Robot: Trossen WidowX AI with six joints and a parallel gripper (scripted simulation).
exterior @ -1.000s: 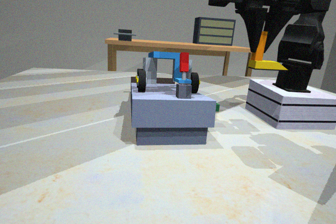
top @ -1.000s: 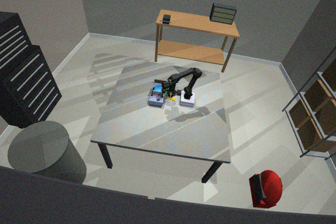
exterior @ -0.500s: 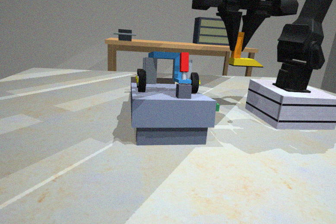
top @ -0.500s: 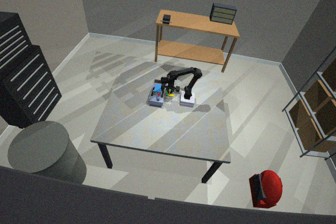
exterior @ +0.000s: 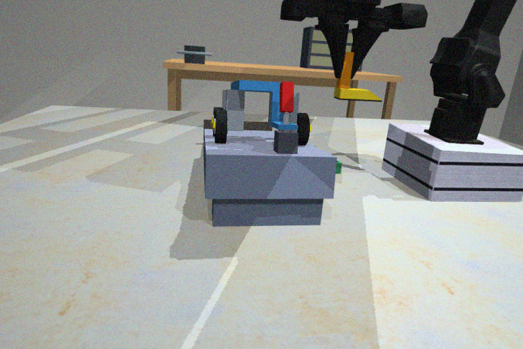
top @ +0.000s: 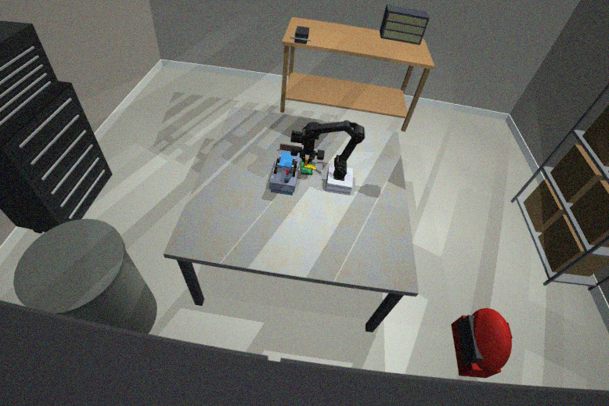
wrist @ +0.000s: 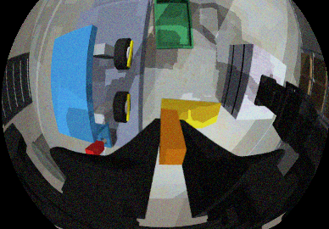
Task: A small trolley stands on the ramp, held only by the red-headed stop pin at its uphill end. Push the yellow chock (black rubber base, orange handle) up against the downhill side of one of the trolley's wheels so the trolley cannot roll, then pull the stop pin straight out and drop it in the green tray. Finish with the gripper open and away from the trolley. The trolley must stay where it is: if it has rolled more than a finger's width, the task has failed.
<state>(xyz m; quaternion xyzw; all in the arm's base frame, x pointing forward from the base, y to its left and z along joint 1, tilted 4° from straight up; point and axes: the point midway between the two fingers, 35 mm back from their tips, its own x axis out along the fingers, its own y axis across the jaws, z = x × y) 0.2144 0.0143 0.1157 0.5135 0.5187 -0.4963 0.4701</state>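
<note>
The red-headed stop pin lies 100 mm ahead of my gripper tip, 70 mm to the left of it and 40 mm below it. Round my gripper tip: yellow chock 20 mm behind, 10 mm below; trolley 120 mm ahead, 20 mm to the right, 60 mm below; green tray 10 mm behind, 130 mm to the right, 180 mm below.
</note>
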